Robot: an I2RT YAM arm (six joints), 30 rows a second.
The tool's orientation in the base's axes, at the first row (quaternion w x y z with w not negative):
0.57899 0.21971 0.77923 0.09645
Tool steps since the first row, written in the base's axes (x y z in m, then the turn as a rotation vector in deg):
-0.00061 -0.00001 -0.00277 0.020 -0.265 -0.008
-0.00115 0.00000 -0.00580 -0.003 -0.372 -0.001
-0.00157 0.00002 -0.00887 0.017 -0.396 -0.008
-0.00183 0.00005 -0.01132 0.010 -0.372 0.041
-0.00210 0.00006 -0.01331 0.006 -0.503 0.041
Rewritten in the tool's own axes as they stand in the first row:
0.00252 -0.00127 0.00029 -0.118 -0.233 0.049
0.00526 -0.00261 0.00072 -0.167 -0.330 0.036
0.00800 -0.00393 0.00127 -0.177 -0.350 0.060
0.01018 -0.00496 0.00179 -0.207 -0.310 0.035
0.01196 -0.00582 0.00215 -0.265 -0.427 0.045

